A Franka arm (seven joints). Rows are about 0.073 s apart.
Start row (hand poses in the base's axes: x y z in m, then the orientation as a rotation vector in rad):
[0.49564, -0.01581, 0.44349, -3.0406, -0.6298, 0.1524]
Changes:
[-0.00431, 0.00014, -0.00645, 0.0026, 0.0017, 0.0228]
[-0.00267, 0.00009, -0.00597, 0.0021, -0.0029, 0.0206]
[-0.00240, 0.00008, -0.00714, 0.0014, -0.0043, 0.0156]
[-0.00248, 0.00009, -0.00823, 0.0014, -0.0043, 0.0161]
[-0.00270, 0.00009, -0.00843, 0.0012, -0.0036, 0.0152]
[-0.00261, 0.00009, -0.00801, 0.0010, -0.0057, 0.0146]
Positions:
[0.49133, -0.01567, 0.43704, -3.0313, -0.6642, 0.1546]
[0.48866, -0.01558, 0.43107, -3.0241, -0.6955, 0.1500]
[0.48626, -0.01550, 0.42393, -3.0192, -0.7194, 0.1434]
[0.48378, -0.01541, 0.41570, -3.0139, -0.7440, 0.1368]
[0.48108, -0.01532, 0.40727, -3.0087, -0.7671, 0.1313]
[0.47847, -0.01523, 0.39926, -3.0044, -0.7895, 0.1228]

